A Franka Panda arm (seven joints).
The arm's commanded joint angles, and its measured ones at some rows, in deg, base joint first. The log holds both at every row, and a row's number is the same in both.
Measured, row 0: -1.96, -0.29, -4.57, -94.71, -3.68, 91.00, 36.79
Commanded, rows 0 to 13: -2.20, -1.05, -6.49, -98.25, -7.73, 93.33, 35.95; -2.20, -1.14, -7.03, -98.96, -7.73, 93.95, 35.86; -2.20, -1.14, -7.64, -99.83, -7.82, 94.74, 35.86; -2.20, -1.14, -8.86, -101.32, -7.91, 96.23, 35.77; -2.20, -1.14, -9.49, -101.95, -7.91, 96.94, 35.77; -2.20, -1.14, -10.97, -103.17, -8.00, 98.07, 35.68; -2.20, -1.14, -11.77, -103.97, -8.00, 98.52, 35.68; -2.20, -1.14, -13.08, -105.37, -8.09, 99.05, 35.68; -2.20, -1.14, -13.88, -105.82, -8.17, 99.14, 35.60; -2.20, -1.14, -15.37, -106.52, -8.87, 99.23, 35.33; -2.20, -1.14, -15.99, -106.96, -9.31, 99.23, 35.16; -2.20, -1.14, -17.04, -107.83, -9.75, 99.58, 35.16; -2.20, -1.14, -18.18, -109.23, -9.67, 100.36, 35.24; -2.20, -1.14, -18.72, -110.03, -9.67, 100.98, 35.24
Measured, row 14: -2.42, -0.14, -16.38, -106.14, -8.34, 98.40, 35.44
